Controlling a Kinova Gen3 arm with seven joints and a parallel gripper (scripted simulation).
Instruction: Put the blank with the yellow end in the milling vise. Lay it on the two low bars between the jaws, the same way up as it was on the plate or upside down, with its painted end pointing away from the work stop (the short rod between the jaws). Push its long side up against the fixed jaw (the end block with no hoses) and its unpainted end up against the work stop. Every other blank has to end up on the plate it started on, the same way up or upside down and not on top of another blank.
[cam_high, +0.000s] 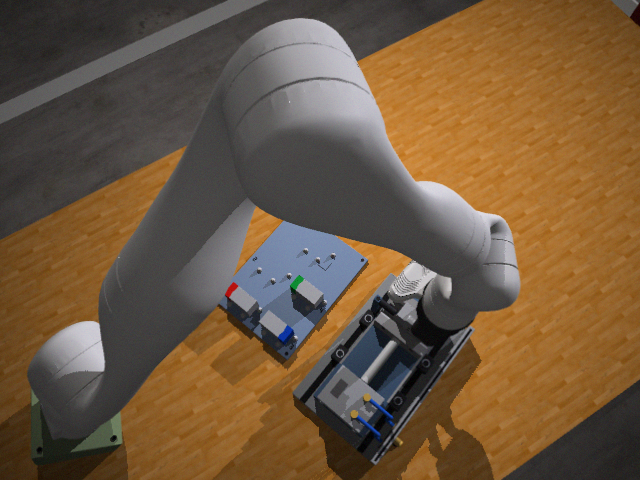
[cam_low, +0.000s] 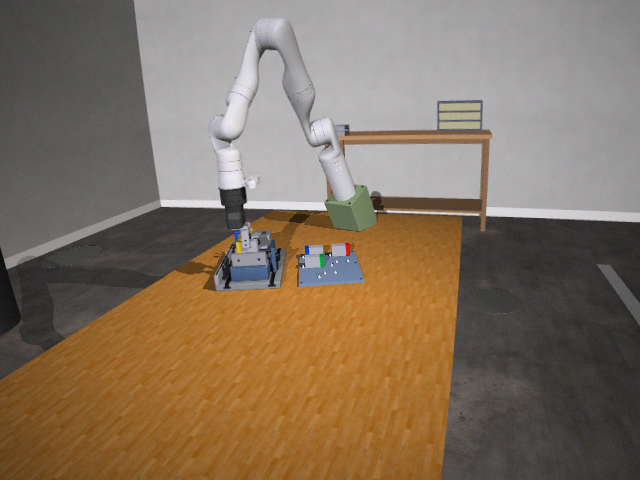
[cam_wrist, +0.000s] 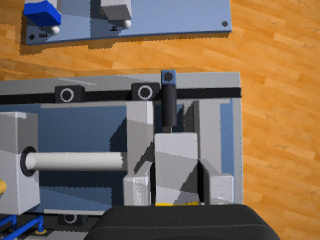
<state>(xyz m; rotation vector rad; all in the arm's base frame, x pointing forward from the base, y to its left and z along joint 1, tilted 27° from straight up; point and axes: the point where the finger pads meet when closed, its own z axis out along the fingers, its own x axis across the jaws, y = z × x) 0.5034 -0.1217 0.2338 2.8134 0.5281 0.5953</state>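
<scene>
The yellow-ended blank lies 2 cm below my hand. Round my hand: moving jaw 5 cm below, 3 cm behind; then dark work stop 5 cm to the left, 4 cm below, 2 cm behind; then fixed jaw 5 cm below, 2 cm ahead, 1 cm to the left.
</scene>
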